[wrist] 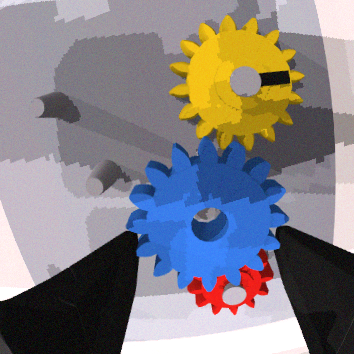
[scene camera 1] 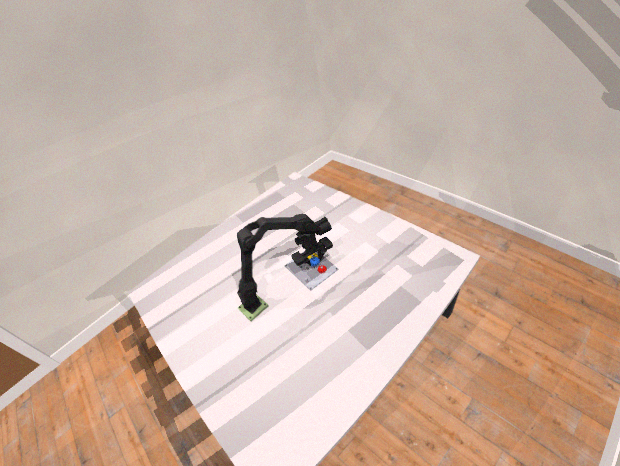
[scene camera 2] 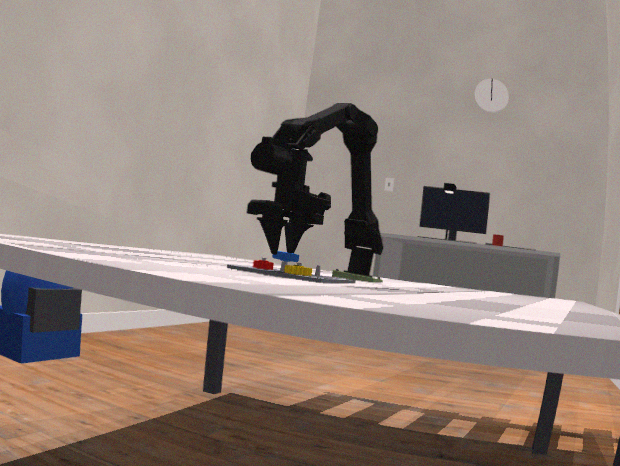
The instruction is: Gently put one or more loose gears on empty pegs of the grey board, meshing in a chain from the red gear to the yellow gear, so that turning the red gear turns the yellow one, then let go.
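Pixels of known places: gripper, fingertip midpoint: (wrist: 207, 240) (scene camera 1: 315, 262) (scene camera 2: 282, 255); arm's base at its link origin: (scene camera 1: 252, 305) (scene camera 2: 358, 274).
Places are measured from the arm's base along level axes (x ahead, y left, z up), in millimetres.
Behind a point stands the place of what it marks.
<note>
My gripper (wrist: 207, 240) {x 333, y -94, z 27 mm} (scene camera 2: 284, 253) {x 333, y -94, z 27 mm} is shut on a blue gear (wrist: 175, 215) {x 327, y -78, z 34 mm} (scene camera 2: 286, 256) {x 360, y -76, z 26 mm} (scene camera 1: 314, 262) {x 328, y -98, z 36 mm} and holds it roughly level, above the grey board (wrist: 30, 150) {x 267, y -41, z -5 mm} (scene camera 1: 300, 275) {x 253, y -65, z -5 mm}. In the wrist view a grey peg top shows through the upper part of the blue gear's hole. The yellow gear (wrist: 210, 85) {x 353, y -45, z 10 mm} (scene camera 2: 297, 270) {x 389, y -41, z 3 mm} sits on a peg on the board, above the blue gear in the wrist view. The red gear (wrist: 261, 287) {x 348, y -140, z 8 mm} (scene camera 2: 262, 264) {x 354, y -126, z 4 mm} (scene camera 1: 322, 269) {x 329, y -140, z 12 mm} sits on a peg, partly hidden under the blue gear. The blue gear is higher than both.
Two bare pegs stand on the board at the left of the wrist view, an upper peg (wrist: 56, 106) {x 294, y -30, z 6 mm} and a lower peg (wrist: 103, 177) {x 303, y -63, z 13 mm}. The arm's green base plate (scene camera 1: 252, 309) {x -17, y -23, z 10 mm} (scene camera 2: 353, 275) {x 51, y -1, z -2 mm} is on the table (scene camera 1: 280, 350) {x -73, y -249, z -13 mm} near the board.
</note>
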